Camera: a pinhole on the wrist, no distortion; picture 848 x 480 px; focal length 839.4 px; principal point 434.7 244.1 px. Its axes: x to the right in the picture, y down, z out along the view. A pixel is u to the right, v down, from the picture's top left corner.
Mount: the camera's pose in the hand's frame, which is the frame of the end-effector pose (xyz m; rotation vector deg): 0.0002 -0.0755 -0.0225 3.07 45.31 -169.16
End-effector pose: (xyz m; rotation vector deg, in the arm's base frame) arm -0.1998 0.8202 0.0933 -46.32 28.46 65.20
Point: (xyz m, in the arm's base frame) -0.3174 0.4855 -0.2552
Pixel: behind the camera
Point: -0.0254 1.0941 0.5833
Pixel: 597 68
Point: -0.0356 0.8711 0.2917
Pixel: 633 312
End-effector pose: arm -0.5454 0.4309 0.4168 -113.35 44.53 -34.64
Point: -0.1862 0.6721 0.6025
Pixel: 256 445
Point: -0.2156 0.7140 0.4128
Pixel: 367 61
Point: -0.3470 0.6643 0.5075
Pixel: 495 268
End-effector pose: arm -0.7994 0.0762 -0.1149 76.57 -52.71 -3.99
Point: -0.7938 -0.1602 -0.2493
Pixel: 215 217
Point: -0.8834 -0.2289 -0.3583
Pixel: 471 222
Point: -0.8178 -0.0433 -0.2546
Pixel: 543 187
